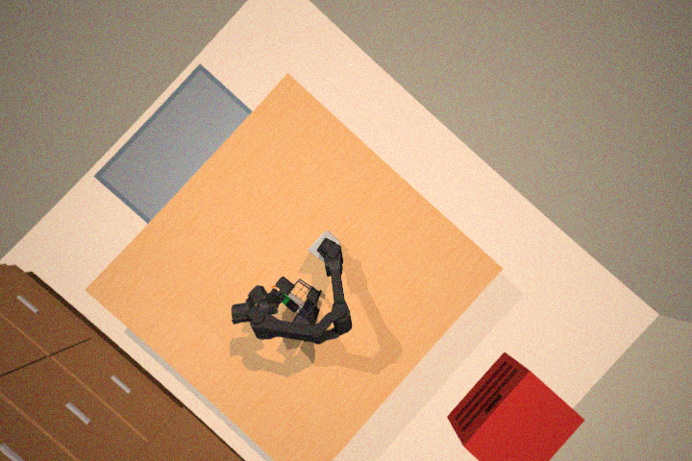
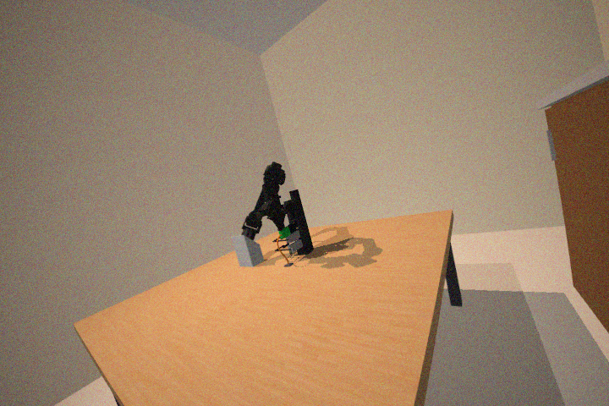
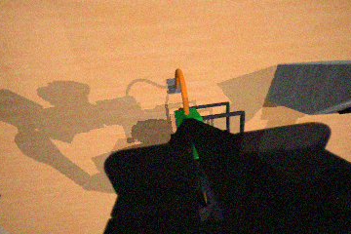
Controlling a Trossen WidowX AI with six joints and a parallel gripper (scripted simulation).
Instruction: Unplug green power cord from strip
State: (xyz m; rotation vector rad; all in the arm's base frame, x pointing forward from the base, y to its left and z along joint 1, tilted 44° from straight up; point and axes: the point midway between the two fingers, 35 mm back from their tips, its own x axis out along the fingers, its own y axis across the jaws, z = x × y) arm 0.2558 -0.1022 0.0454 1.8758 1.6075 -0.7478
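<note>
My gripper tip is now 4 cm to the right of the green plug and 1 cm above it.
</note>
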